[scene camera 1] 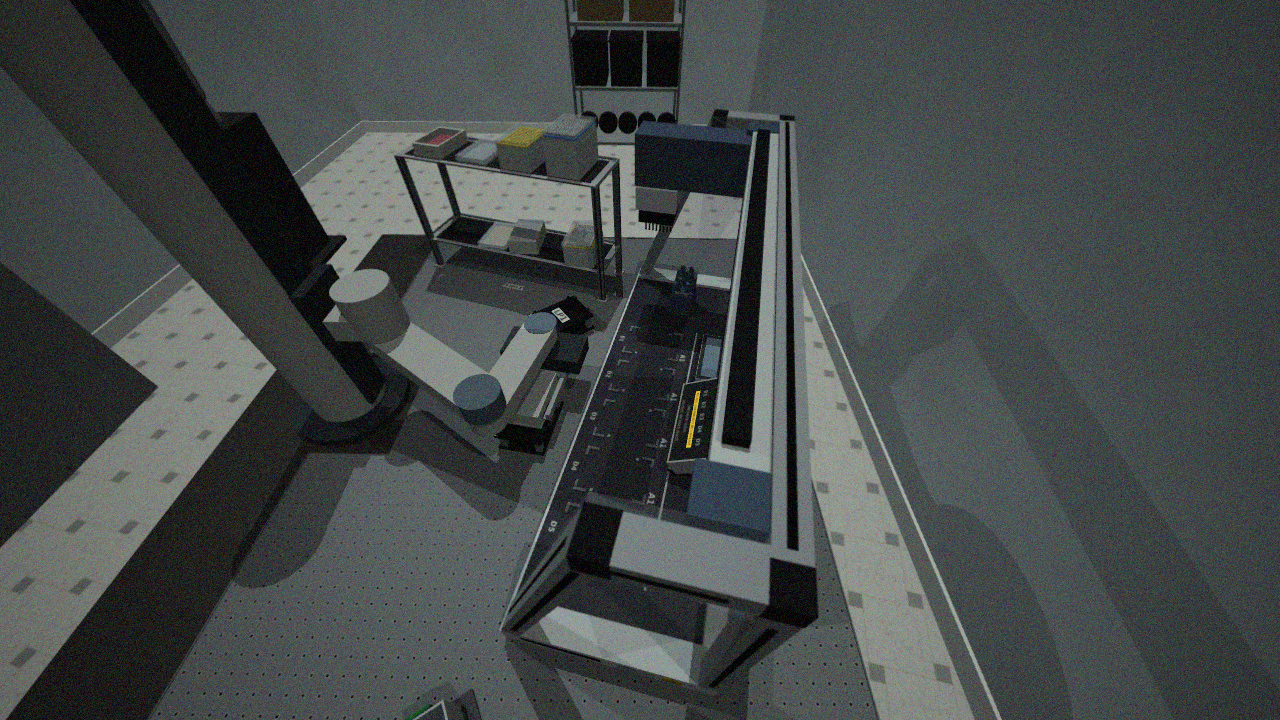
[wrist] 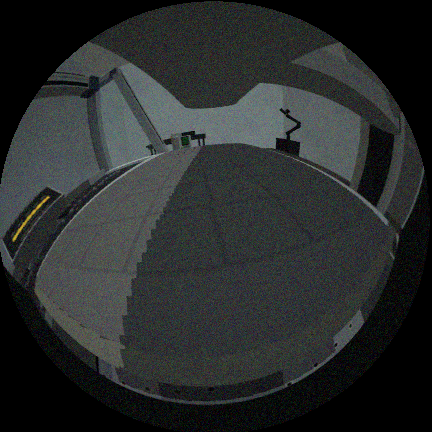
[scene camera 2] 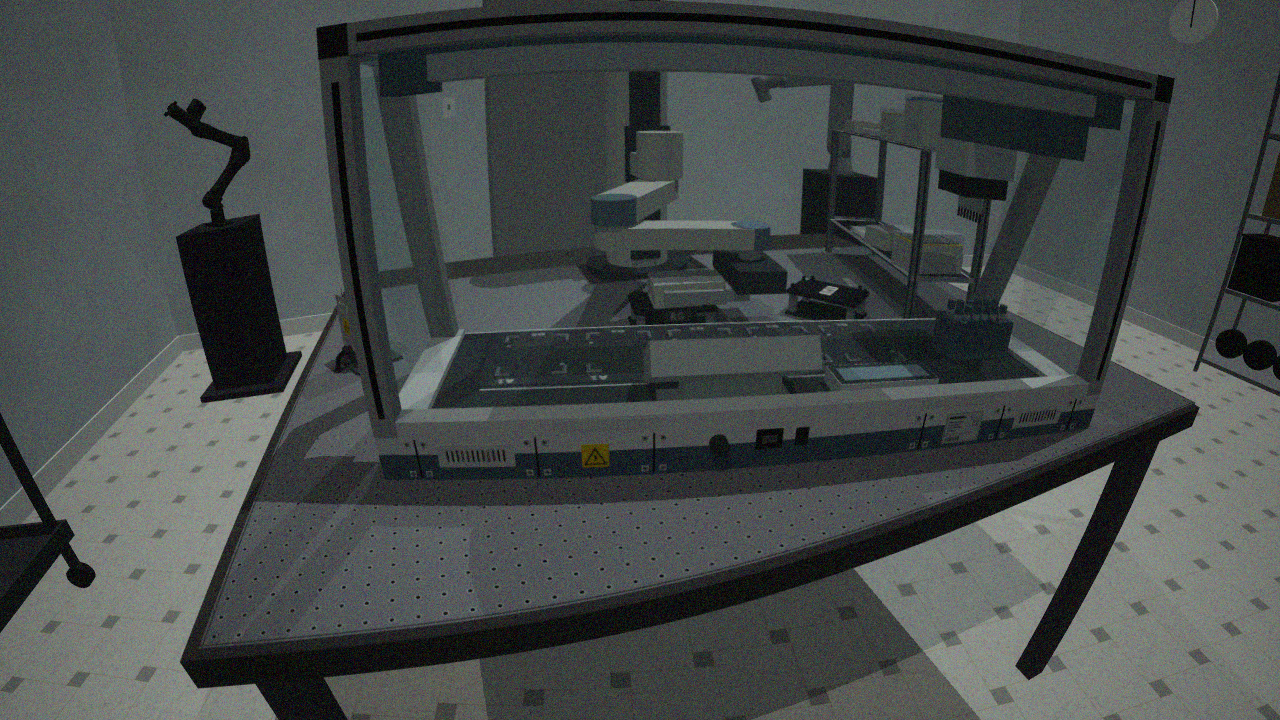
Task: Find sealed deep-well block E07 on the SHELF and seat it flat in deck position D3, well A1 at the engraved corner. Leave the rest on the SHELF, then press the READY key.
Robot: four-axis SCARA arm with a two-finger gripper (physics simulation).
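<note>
A pale block (scene camera 1: 542,394) (scene camera 2: 689,289) with a faint grid on its top sits at a black fixture (scene camera 1: 526,440) (scene camera 2: 671,313) beside the deck. In the wrist view the block's top (wrist: 240,280) lies very close and fills the middle. Its label cannot be read. My gripper (scene camera 1: 540,402) (scene camera 2: 691,293) is low and shut on this block; its fingertips are hard to see. The deck's D3 mark (scene camera 1: 592,416) shows, with no block at it. The SHELF (scene camera 1: 601,237) (scene camera 2: 919,214) holds several containers on two levels. The READY key cannot be made out.
A second black stand (scene camera 1: 572,313) (scene camera 2: 827,295) with a white label is near the SHELF. The gantry frame (scene camera 1: 792,358) (scene camera 2: 344,223) surrounds the deck; its pipetting head (scene camera 1: 657,204) (scene camera 2: 972,183) hangs at the SHELF end. A panel with a yellow bar (scene camera 1: 693,419) (wrist: 31,219) borders the deck.
</note>
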